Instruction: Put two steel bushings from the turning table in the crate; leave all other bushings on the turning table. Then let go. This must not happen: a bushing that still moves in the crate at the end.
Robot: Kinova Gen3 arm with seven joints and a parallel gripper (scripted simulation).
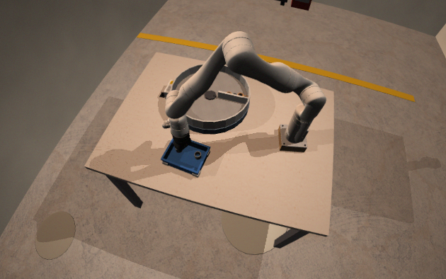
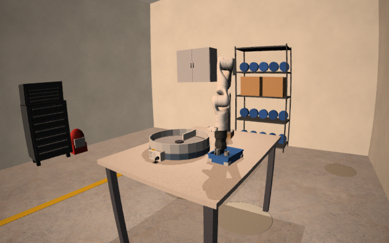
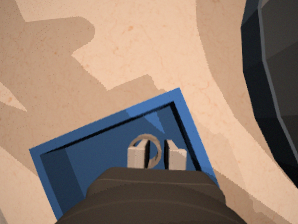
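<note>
The blue crate is 40 mm to the left of my hand and 40 mm behind it.
</note>
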